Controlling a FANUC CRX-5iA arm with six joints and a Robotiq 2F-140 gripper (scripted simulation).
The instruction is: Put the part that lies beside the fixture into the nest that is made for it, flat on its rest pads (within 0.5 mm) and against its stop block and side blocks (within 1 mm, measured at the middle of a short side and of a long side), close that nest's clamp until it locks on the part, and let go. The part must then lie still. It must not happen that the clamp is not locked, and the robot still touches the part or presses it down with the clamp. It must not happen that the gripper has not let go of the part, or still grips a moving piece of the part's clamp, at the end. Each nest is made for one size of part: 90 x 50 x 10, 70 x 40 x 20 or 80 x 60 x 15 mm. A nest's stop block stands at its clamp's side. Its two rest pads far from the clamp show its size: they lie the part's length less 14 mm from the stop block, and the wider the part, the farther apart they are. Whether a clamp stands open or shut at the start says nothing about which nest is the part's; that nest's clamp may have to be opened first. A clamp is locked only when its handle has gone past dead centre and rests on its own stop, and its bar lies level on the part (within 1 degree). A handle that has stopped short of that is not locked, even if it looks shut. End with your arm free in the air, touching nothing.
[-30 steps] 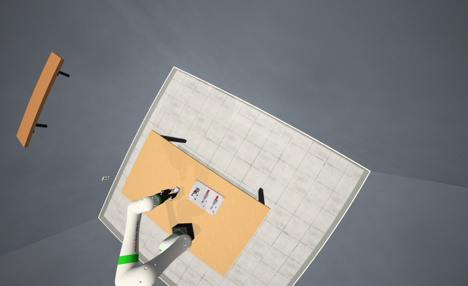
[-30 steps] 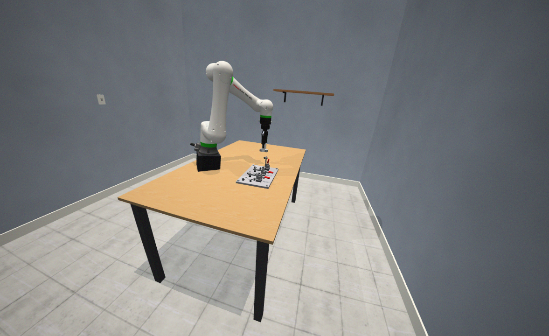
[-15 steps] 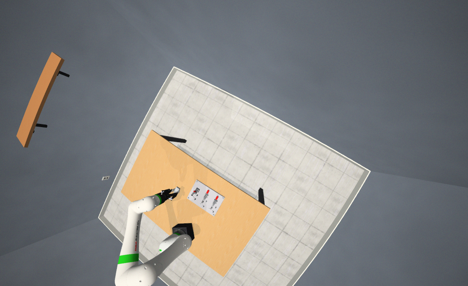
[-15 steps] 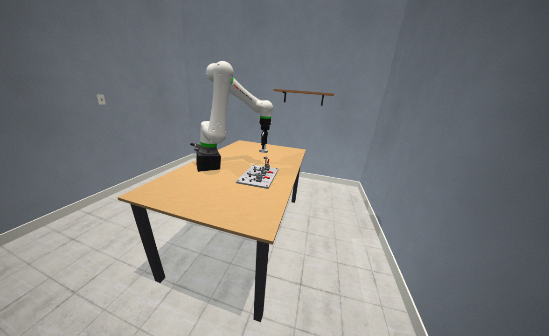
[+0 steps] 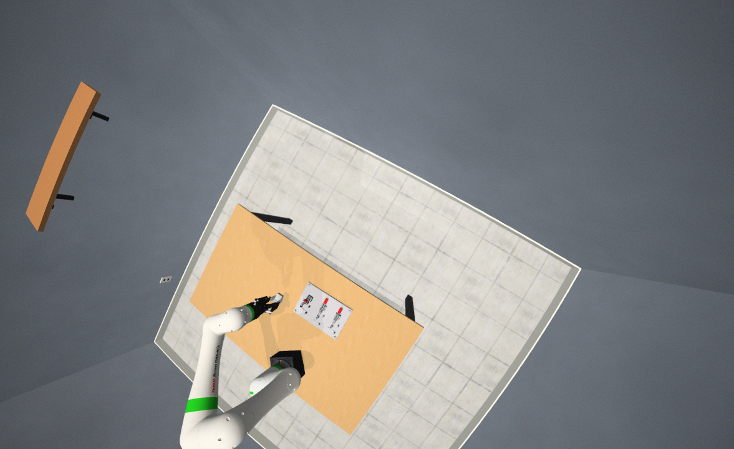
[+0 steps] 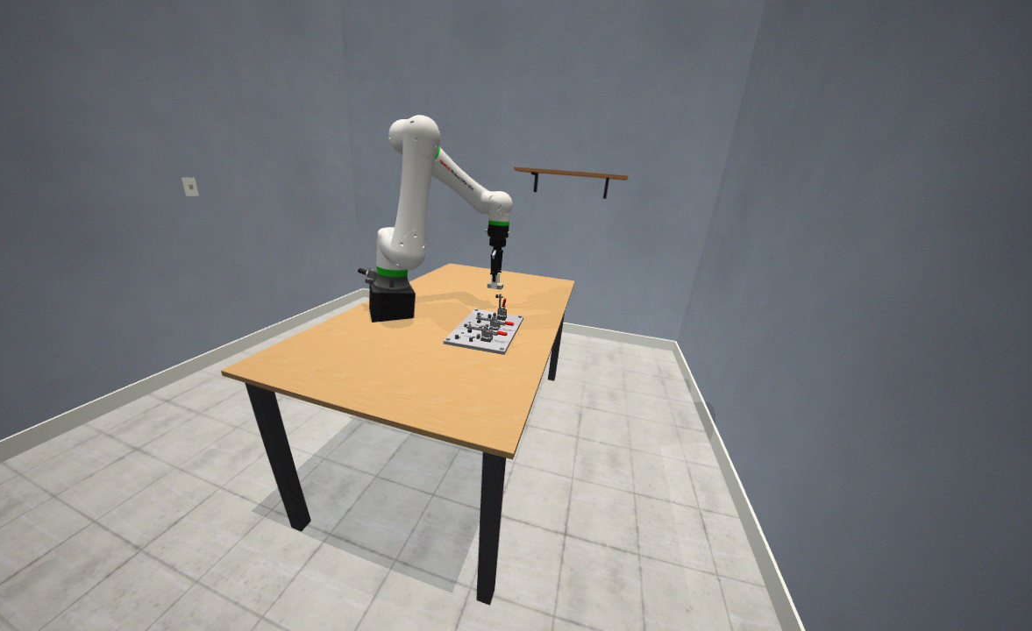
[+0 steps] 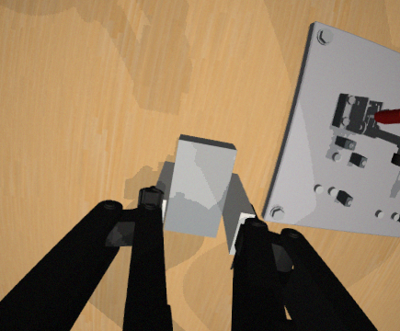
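The fixture plate lies 110 mm ahead of my hand, 250 mm to the right of it and 130 mm below it. Also, from my hand: grey rectangular part (30 mm below).
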